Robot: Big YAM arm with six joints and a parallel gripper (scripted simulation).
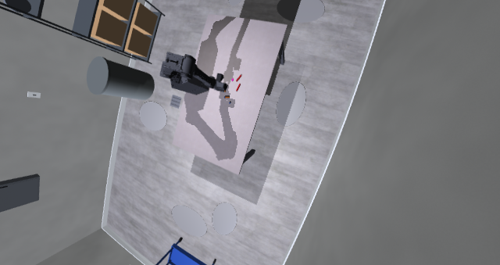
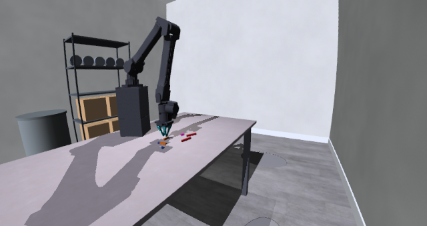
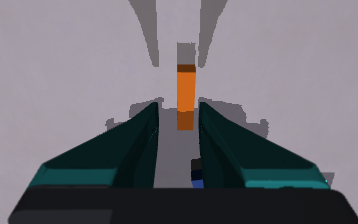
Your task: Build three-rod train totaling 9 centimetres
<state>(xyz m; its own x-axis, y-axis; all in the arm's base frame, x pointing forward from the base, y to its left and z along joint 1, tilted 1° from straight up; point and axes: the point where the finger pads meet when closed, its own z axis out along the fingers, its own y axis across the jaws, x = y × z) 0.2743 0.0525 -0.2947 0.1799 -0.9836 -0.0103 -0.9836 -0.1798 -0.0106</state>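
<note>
The magenta rod is 110 mm to the left of my hand, 40 mm ahead of it and 20 mm below it.
</note>
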